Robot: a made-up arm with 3 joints.
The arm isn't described. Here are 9 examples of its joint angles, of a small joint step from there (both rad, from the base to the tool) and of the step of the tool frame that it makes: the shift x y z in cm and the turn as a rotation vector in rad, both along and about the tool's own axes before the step.
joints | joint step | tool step
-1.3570 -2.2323 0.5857 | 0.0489 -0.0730 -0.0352 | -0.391 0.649 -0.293 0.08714 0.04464 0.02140
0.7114 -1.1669 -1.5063 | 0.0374 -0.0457 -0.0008 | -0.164 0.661 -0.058 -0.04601 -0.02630 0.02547
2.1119 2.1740 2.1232 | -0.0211 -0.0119 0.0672 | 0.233 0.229 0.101 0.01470 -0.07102 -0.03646
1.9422 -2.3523 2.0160 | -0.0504 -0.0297 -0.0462 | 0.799 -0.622 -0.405 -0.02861 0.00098 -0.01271
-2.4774 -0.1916 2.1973 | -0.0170 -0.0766 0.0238 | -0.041 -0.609 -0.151 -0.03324 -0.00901 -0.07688
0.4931 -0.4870 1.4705 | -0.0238 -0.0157 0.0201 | -0.186 -0.363 -0.352 -0.00671 0.00020 -0.02575
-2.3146 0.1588 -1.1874 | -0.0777 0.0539 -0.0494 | 1.392 -0.286 0.147 0.00317 0.14177 0.01316
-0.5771 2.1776 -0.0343 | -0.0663 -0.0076 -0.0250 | 0.290 0.855 0.878 -0.02105 -0.01766 0.05484
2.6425 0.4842 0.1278 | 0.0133 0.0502 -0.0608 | -0.184 0.050 -0.111 -0.04864 0.06572 0.00512
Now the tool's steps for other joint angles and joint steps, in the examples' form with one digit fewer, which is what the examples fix.
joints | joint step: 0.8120 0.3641 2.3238 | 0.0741 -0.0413 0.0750
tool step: 1.76 -0.32 0.50 -0.0200 -0.1469 -0.0564
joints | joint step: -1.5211 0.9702 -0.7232 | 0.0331 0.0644 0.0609
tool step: -0.26 -0.33 -0.06 -0.0189 -0.0406 -0.0857
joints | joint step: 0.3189 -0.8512 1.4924 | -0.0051 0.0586 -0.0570
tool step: -0.29 0.27 -0.30 -0.0244 0.0596 0.0694
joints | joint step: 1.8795 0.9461 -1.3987 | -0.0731 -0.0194 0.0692
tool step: 0.84 0.35 1.00 -0.0518 -0.0293 0.0224
